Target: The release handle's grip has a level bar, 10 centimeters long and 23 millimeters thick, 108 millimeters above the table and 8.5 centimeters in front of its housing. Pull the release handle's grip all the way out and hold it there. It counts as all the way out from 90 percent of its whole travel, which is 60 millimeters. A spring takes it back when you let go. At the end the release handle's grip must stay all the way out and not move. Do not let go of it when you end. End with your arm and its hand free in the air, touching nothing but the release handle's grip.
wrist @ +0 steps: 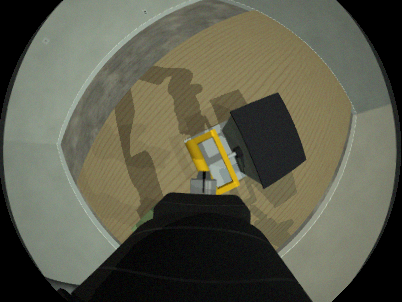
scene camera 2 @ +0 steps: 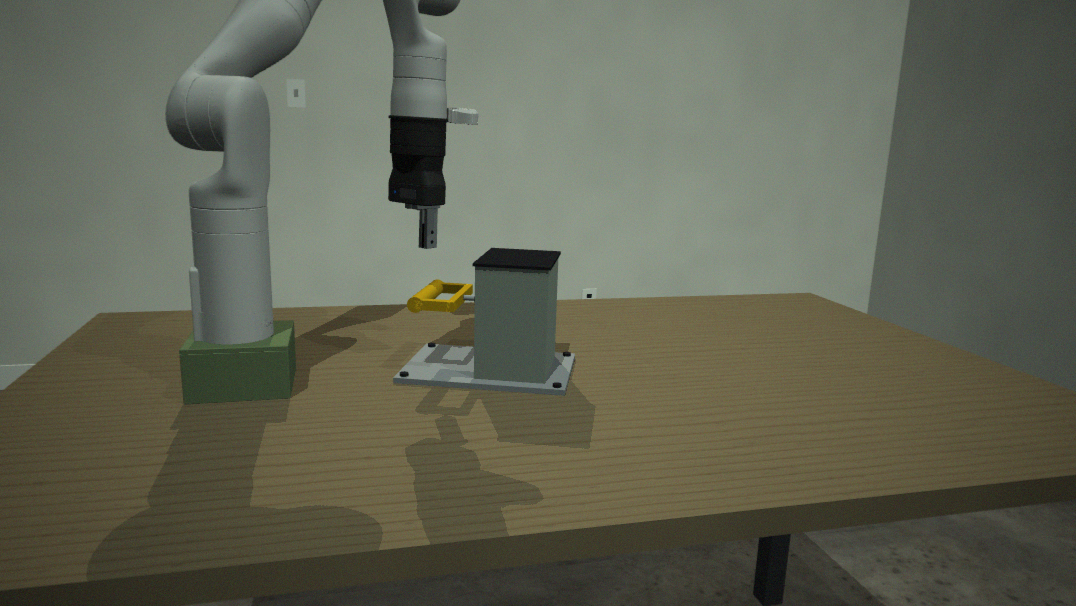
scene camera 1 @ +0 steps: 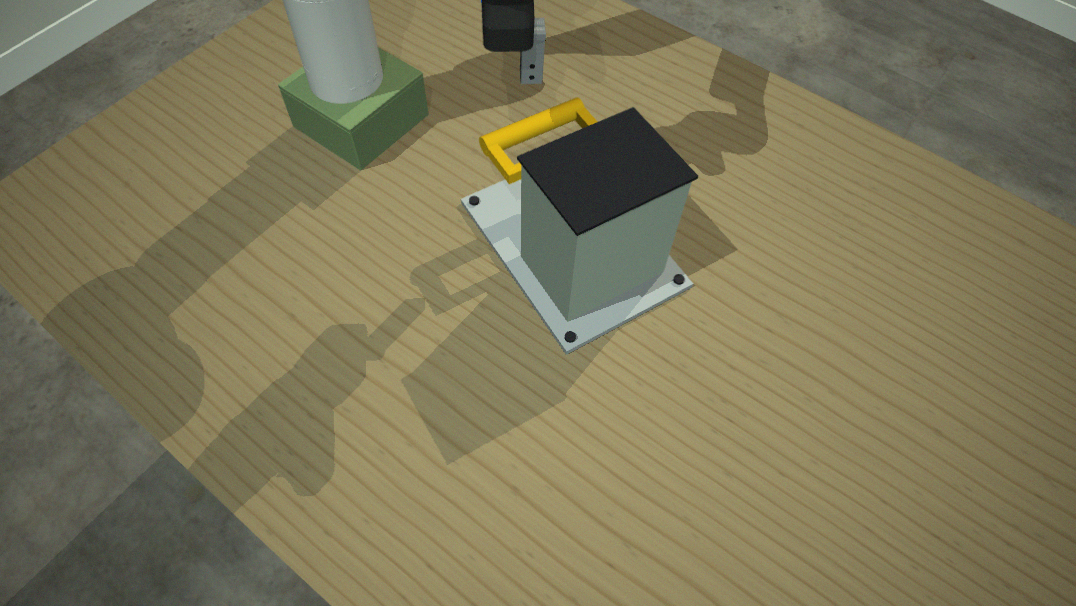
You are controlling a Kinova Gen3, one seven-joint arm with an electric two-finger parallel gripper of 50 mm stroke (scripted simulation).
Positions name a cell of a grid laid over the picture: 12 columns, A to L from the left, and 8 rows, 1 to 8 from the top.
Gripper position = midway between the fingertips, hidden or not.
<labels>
My gripper shows in the wrist view (G5), in scene camera 2 (E4) and in scene camera 1 (F2).
</labels>
